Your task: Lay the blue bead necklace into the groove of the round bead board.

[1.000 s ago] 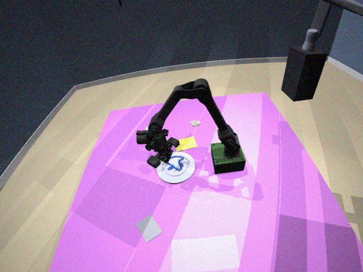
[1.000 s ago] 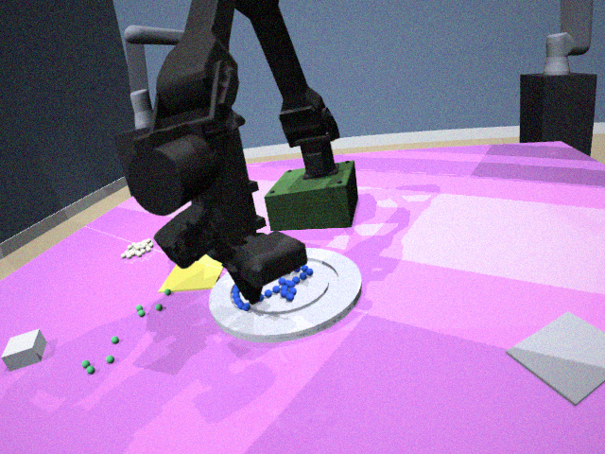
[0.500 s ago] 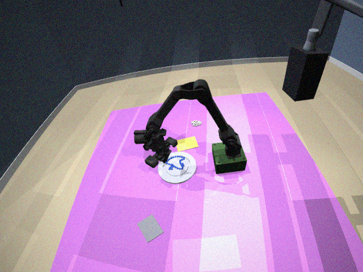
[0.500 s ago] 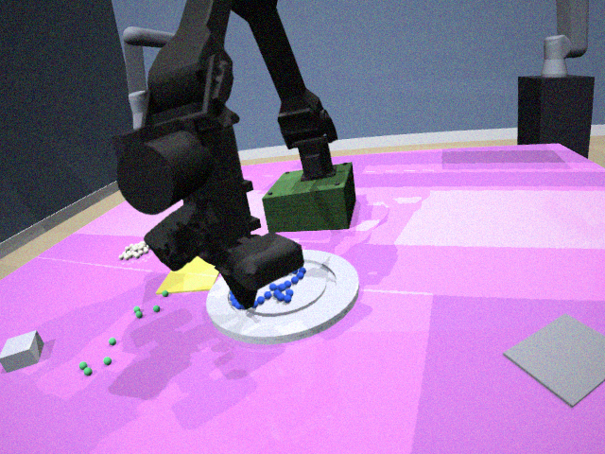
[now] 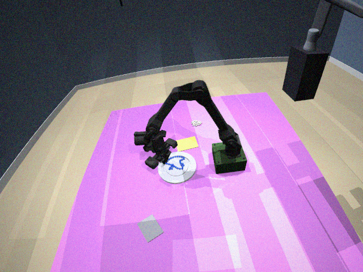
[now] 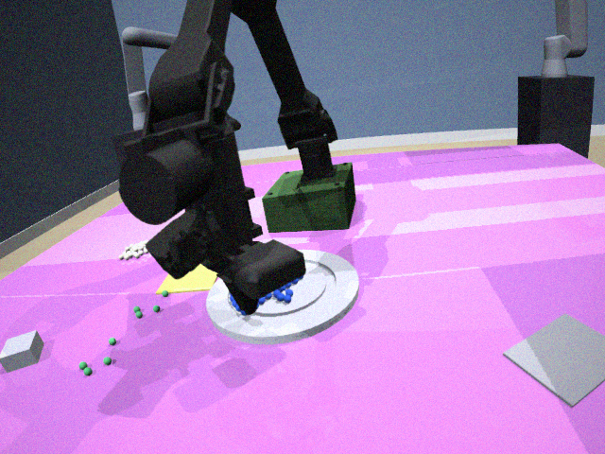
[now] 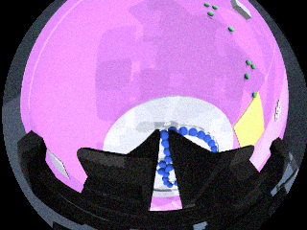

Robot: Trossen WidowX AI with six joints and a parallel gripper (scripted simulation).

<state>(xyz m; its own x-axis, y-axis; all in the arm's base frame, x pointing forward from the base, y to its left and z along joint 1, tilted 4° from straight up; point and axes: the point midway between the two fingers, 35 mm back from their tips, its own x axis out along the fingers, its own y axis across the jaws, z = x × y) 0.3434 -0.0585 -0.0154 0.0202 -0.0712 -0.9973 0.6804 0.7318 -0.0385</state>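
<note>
My gripper tip is now 6 cm past the round white bead board, 3 cm to the right of it and 1 cm above it. Also, from my gripper tip: yellow sheet 13 cm to the right, 13 cm behind, 2 cm below; then grey tile 33 cm to the left, 8 cm ahead, 2 cm below; then cube 30 cm to the right, 9 cm ahead.
</note>
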